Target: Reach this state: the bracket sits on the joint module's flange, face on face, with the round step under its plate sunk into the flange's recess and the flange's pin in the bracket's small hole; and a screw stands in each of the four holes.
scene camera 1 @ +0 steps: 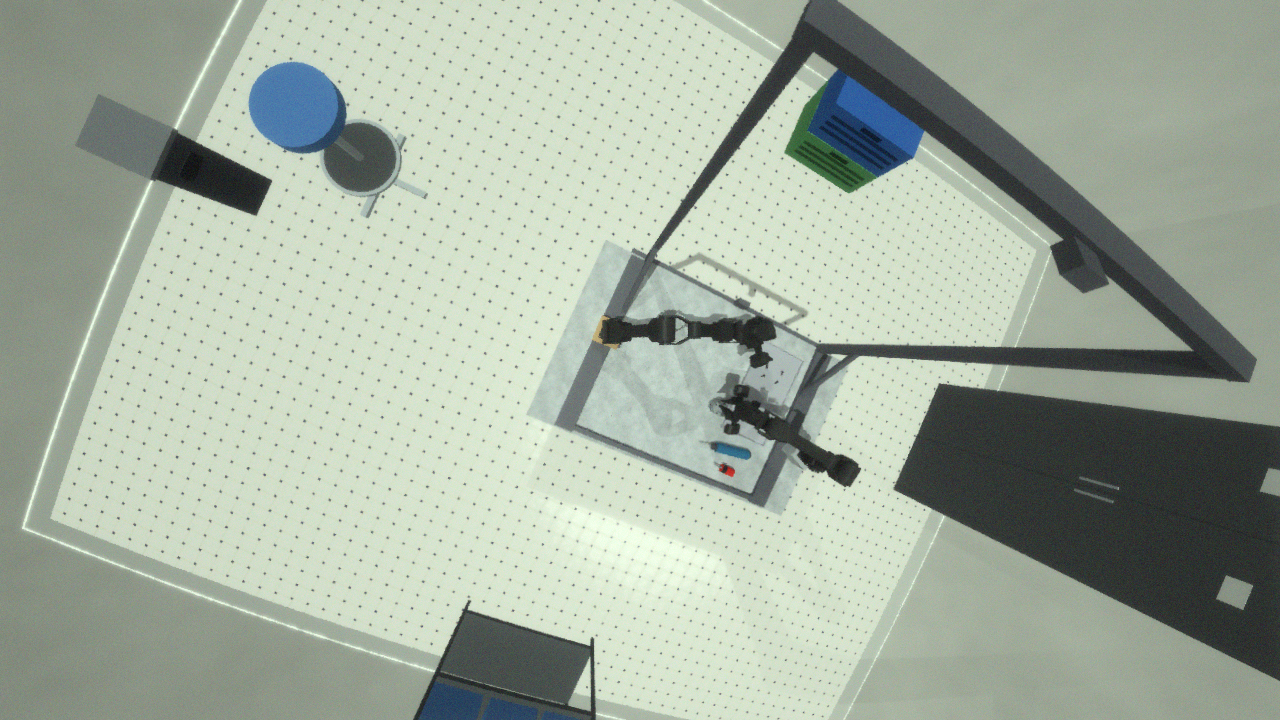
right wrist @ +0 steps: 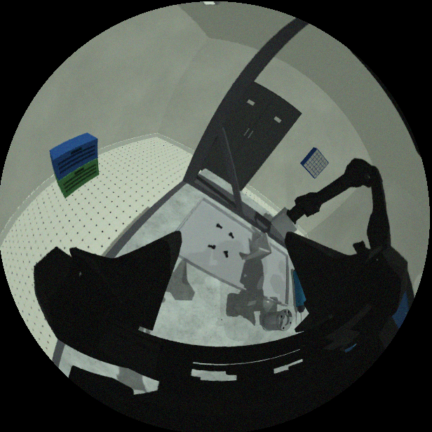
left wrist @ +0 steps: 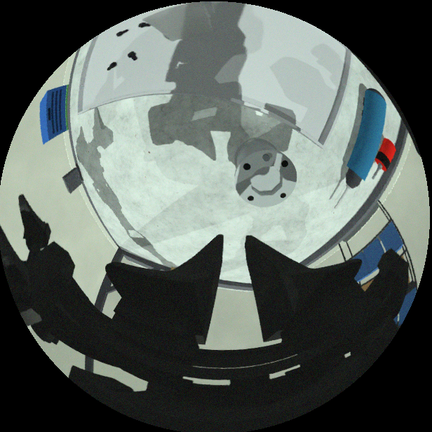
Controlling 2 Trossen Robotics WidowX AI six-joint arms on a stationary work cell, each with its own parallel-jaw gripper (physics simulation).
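Places are measured from the left arm's base along level axes (x ahead, y left, z up), in metres.
Pixels of known places: left gripper, between the fingertips: (scene camera 1: 720, 402); right gripper, between the fingertips: (scene camera 1: 770, 348); left arm's base, origin of its link: (scene camera 1: 806, 454); right arm's base, origin of its link: (scene camera 1: 609, 332).
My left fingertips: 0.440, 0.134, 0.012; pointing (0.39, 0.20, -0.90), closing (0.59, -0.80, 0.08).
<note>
Ahead of a thing's pixels: the offset from my left fingertips to its top centre, as dx, dy, dz. "*": to the spot under its first point.
The grey joint module {-0.039, +0.007, -0.045} (scene camera 1: 717, 405) (left wrist: 260, 197) (right wrist: 277, 320) stands upright with its flange face up, showing the recess and dark holes. My left gripper (scene camera 1: 728, 410) (left wrist: 233, 239) is open by a narrow gap, with nothing between its fingers; the module is ahead of its tips in the left wrist view. The grey bracket (right wrist: 259, 245) is on the white mat (left wrist: 125, 85) (right wrist: 200, 215) in the right wrist view. Several black screws (left wrist: 132, 55) (right wrist: 231, 235) lie loose near one side of the mat. My right gripper (scene camera 1: 766, 345) (right wrist: 235, 237) is wide open and empty, high above the table.
A blue-handled tool {* -0.218, +0.086, -0.070} (scene camera 1: 731, 450) (left wrist: 369, 130) (right wrist: 298, 290) lies beside the mat, next to a small red object {-0.264, +0.162, -0.075} (scene camera 1: 726, 470) (left wrist: 386, 154). The left arm (right wrist: 357, 170) arches at the right of the right wrist view. Dark frame bars (scene camera 1: 774, 483) edge the table.
</note>
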